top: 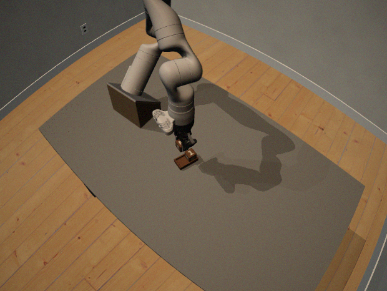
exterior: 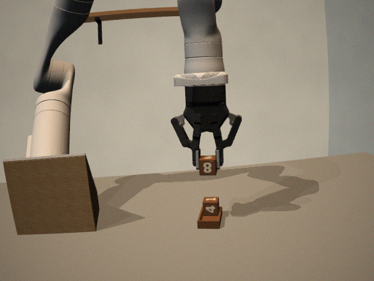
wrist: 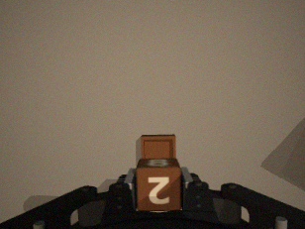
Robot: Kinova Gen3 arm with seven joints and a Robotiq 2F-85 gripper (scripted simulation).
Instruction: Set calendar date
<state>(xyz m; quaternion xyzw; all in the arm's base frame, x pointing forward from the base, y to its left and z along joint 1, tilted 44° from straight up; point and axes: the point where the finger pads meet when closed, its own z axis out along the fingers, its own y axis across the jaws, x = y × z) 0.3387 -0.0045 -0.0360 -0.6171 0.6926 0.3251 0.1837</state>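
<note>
My hand is 20 mm to the right of the brown tray and 130 mm above it. Round my hand: brown cube 10 mm below.
</note>
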